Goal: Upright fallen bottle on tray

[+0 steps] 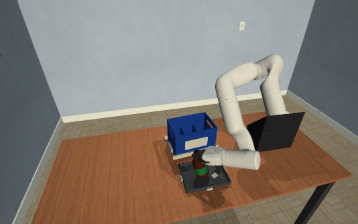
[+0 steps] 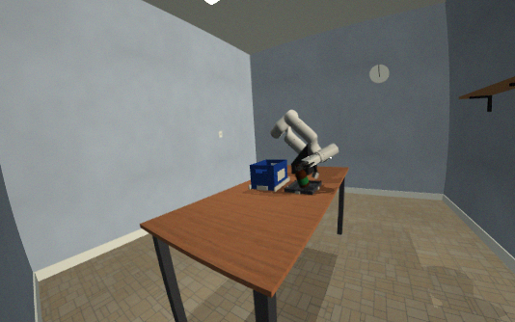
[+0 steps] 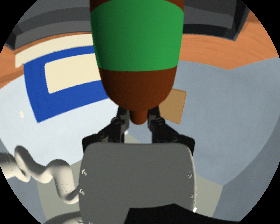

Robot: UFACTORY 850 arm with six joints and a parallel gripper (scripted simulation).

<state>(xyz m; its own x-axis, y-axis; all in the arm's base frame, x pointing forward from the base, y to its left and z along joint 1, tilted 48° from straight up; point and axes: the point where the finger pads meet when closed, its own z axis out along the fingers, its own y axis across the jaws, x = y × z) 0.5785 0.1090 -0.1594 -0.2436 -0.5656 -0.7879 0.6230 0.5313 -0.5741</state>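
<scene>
Now: hand 60 mm above the bottle, 10 mm to the right of it and 10 mm past it. Round my hand: blue crate (250 mm to the right, 70 mm below, 20 mm behind); then tray (140 mm below, 40 mm behind, 20 mm to the left).
</scene>
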